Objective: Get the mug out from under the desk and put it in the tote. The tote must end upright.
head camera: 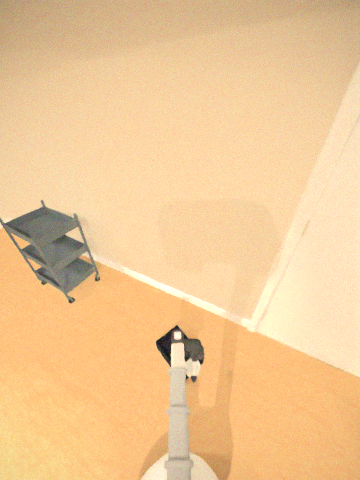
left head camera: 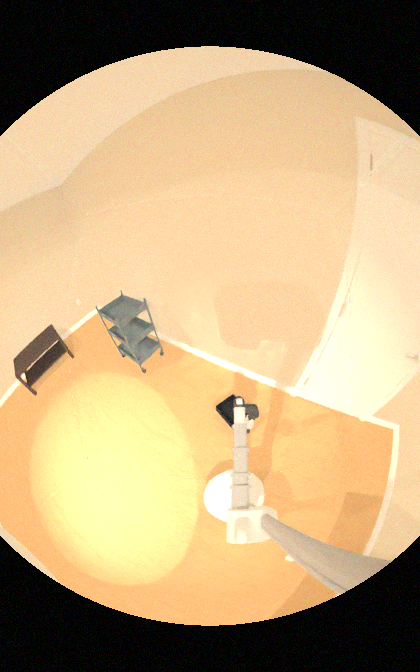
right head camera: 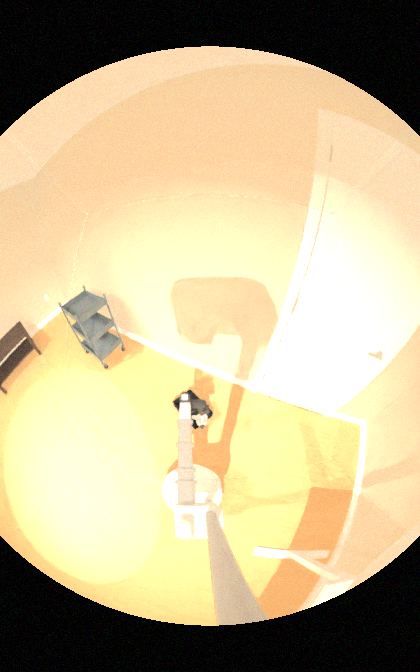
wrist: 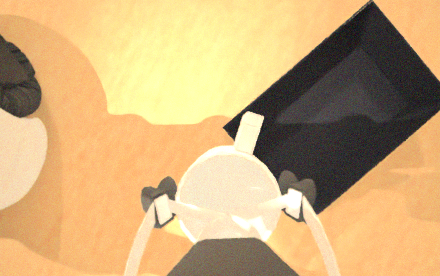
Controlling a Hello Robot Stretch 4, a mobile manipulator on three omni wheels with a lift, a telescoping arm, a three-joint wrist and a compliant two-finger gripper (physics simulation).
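Places are measured from the robot's base along level axes (x ahead, y right, z down), in metres.
Pixels of known places: gripper, between the fingertips: (head camera: 192, 368) (wrist: 227, 189).
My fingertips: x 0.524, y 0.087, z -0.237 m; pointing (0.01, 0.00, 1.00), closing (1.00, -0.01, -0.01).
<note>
Ahead of a thing's pixels: the offset from my fingertips to its top centre. "spot": to the spot under its first point.
My gripper (wrist: 227, 189) (head camera: 193, 374) is shut on the white mug {spot: dx +0.000, dy +0.003, dz +0.031 m} (wrist: 227, 185). In the wrist view, one dark fingertip is at each side of the mug, its round top faces the camera and its handle points up in the picture. The black tote {dx +0.176, dy -0.074, dz +0.164 m} (wrist: 345, 95) (head camera: 165, 345) (left head camera: 226, 409) stands upright on the floor, open side up. The mug overlaps the tote's near left corner in the wrist view, with most of it left of the tote; the height between them is hard to tell. In the head views, my wrist hides part of the tote.
A grey three-shelf cart {spot: dx +0.891, dy -1.170, dz -0.398 m} (head camera: 42, 227) (left head camera: 125, 309) (right head camera: 86, 304) stands by the wall at the left. A dark brown table or bench (left head camera: 40, 348) (right head camera: 12, 340) is farther left. A door (right head camera: 345, 280) is at the right. My white base (wrist: 20, 160) is left in the wrist view.
</note>
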